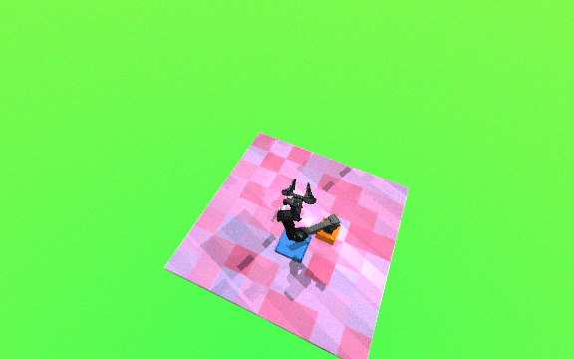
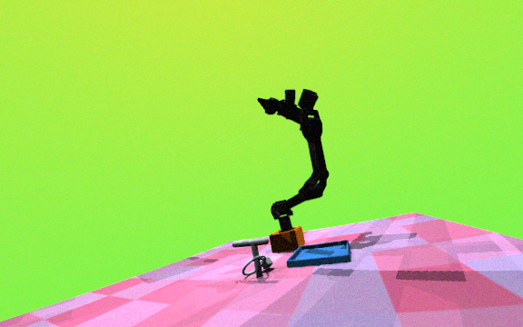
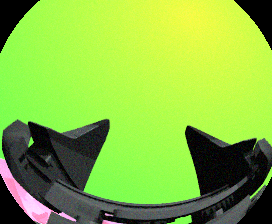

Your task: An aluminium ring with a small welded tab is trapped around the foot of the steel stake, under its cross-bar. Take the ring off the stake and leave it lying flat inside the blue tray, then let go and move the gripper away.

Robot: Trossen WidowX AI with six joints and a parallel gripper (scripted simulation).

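Now: gripper tip 110 mm short of the aluminium ring, 100 mm to the left of it and 610 mm above it. The rest, counted from my gripper tip: blue tray: 50 mm behind, 70 mm to the left, 640 mm below.
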